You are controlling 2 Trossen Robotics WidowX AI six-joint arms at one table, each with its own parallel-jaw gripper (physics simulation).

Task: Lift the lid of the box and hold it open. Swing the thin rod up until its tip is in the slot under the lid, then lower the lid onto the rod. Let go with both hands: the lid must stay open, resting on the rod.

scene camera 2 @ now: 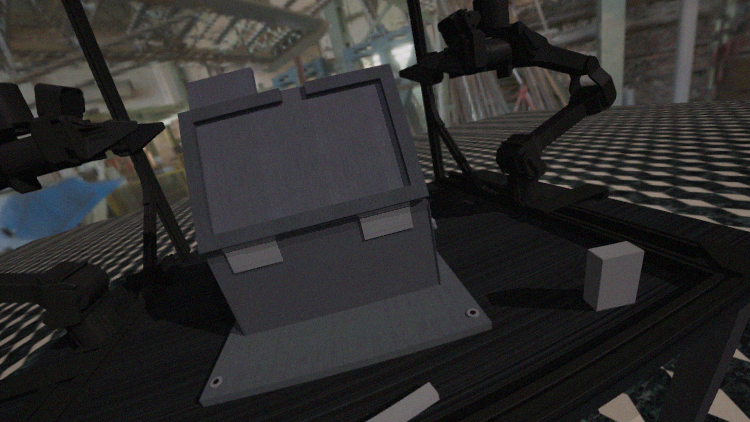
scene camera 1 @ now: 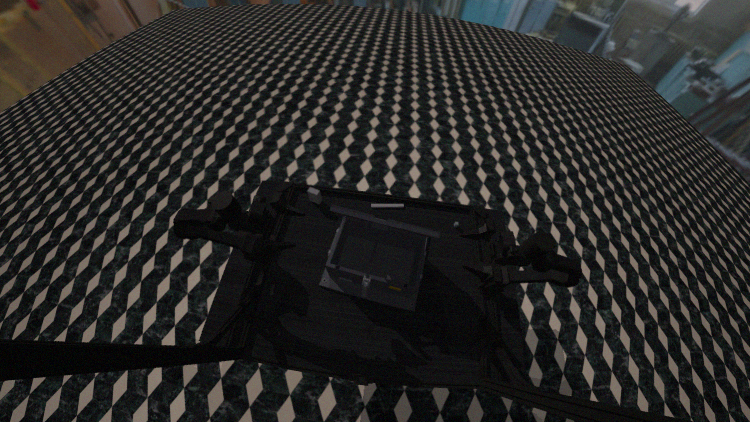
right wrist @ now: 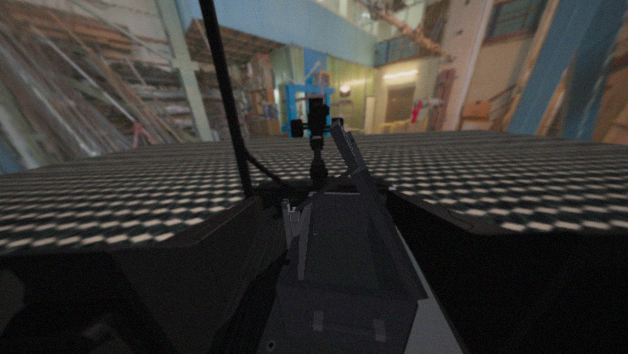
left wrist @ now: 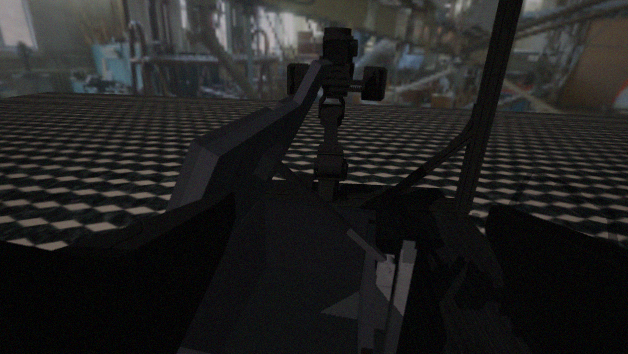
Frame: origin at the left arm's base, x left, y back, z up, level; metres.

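Where they show: left gripper, fingertip midpoint: (scene camera 2: 408, 69) (scene camera 1: 300, 229) (right wrist: 317, 130) (left wrist: 359, 210); right gripper, fingertip midpoint: (scene camera 2: 152, 124) (scene camera 1: 460, 249) (right wrist: 323, 199) (left wrist: 337, 86); left arm's base, link origin: (scene camera 2: 523, 197) (right wrist: 318, 188); right arm's base, link origin: (scene camera 2: 102, 337) (left wrist: 327, 197).
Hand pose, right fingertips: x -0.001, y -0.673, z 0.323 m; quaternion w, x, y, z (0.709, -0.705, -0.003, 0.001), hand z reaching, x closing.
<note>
Things, the pixels of their top centre, and the offset from my right fingertips. "pt": a spot on its surface instead. Level surfaces: height alone.
- thin rod, surface spot: (right wrist: 328, 186) pt dx +0.019, dy +0.223, dz -0.098 m
- dark board, surface height: dz -0.342 m
- small white strip, top centre: (scene camera 1: 387, 205) dx +0.328, dy +0.190, dz -0.332 m
The grey box (scene camera 1: 373, 295) (scene camera 2: 331, 276) stands on its flat base plate (scene camera 2: 352, 339) in the middle of the dark board. Its lid (scene camera 1: 386, 220) (scene camera 2: 298, 155) (left wrist: 242, 140) (right wrist: 362, 182) is tilted up and open. In the right wrist view a thin rod (right wrist: 328, 186) slants up to the underside of the lid. My left gripper (scene camera 1: 290, 205) (scene camera 2: 415, 73) is open and empty beside the lid's end, not touching it. My right gripper (scene camera 1: 478, 249) is open and empty, off the box's other side.
A dark board (scene camera 1: 310, 335) carries the box and both arm bases. A black frame post (scene camera 2: 423, 105) (right wrist: 225, 95) rises behind the box. A small white strip (scene camera 1: 387, 205) (scene camera 2: 411, 402) lies flat behind the box. The checkered floor surrounds the board.
</note>
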